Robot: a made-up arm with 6 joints.
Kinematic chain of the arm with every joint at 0, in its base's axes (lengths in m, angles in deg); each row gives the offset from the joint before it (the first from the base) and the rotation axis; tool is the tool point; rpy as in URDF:
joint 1: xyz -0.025 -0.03 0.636 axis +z
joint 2: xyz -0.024 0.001 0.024 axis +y
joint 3: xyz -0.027 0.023 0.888 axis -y
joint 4: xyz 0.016 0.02 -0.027 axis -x
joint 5: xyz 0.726 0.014 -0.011 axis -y
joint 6: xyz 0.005 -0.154 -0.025 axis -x
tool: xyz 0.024 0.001 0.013 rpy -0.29 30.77 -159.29
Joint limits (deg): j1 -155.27..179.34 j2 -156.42..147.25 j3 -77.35..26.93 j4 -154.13..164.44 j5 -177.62..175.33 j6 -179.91..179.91
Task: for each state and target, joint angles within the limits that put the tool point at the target. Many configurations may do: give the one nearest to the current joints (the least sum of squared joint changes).
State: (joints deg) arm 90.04 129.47 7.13 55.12 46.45 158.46
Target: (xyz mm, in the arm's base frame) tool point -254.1 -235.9 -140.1
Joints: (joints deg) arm 40.77 146.84 -35.20 72.70 52.92 156.92
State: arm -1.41 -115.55 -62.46 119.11 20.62 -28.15
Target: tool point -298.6 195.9 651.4
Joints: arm -19.11 -149.54 -75.26 127.97 22.43 -27.77
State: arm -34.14 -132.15 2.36 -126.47 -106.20 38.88
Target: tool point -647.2 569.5 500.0
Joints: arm -34.27 -148.84 -17.06 -123.73 -107.43 39.10
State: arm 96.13 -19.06 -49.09 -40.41 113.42 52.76
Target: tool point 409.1 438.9 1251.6
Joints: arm 54.14 -0.35 -17.70 -32.28 112.25 53.24
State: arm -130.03 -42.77 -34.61 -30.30 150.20 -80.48
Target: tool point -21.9 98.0 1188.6
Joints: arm -137.98 -60.70 -43.82 -35.39 151.97 -79.69
